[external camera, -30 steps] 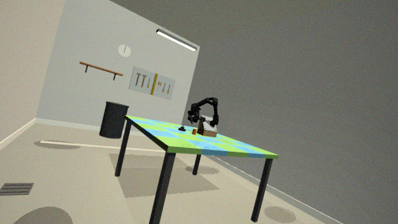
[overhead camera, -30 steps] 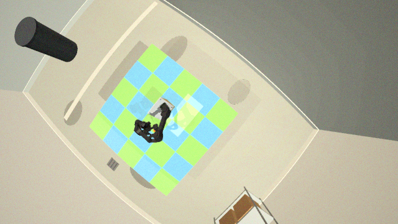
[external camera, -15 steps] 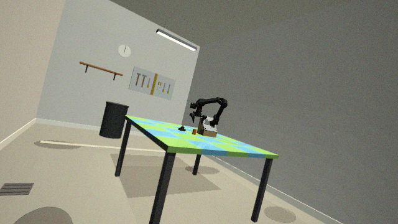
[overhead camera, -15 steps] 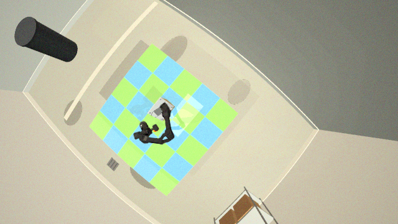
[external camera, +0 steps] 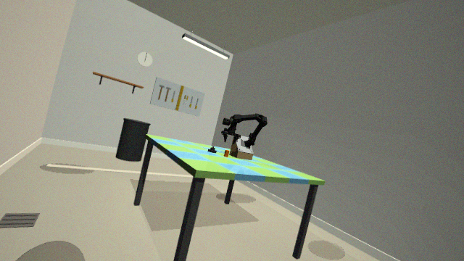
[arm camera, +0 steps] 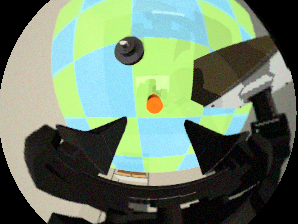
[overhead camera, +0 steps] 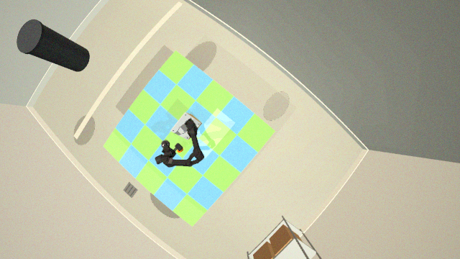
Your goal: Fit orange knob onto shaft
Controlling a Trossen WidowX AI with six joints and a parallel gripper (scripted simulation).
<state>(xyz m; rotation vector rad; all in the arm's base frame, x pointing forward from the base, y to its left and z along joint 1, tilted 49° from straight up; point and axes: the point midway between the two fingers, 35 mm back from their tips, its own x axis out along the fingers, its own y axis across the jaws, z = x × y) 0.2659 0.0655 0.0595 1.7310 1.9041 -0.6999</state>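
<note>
My gripper tip is 8 cm above the orange knob. Also, from my gripper tip: dark pedestal (15 cm to the right, 10 cm below, 8 cm ahead).
</note>
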